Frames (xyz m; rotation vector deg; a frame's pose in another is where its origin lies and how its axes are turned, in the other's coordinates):
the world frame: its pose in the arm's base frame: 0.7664 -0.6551 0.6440 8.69 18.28 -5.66
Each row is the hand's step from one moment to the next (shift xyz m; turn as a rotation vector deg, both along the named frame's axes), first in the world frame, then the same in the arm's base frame.
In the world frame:
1: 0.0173 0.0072 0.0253 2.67 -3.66 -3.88
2: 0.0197 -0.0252 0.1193 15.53 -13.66 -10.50
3: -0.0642 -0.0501 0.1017 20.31 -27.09 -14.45
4: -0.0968 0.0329 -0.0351 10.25 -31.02 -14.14
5: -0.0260 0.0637 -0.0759 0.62 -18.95 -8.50
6: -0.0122 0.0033 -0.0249 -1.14 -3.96 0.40
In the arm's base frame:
1: 0.0249 0.0017 0.0192 0.90 -3.16 -4.98
2: 0.0519 -0.0458 0.1023 9.83 -12.85 -16.62
3: -0.0357 -0.0613 0.1093 11.52 -25.76 -23.64
4: -0.0982 0.0452 0.0023 1.64 -28.95 -20.66
5: -0.0400 0.0770 -0.0545 -4.29 -17.30 -10.69
6: -0.0187 0.0082 -0.0190 -1.43 -3.88 0.21

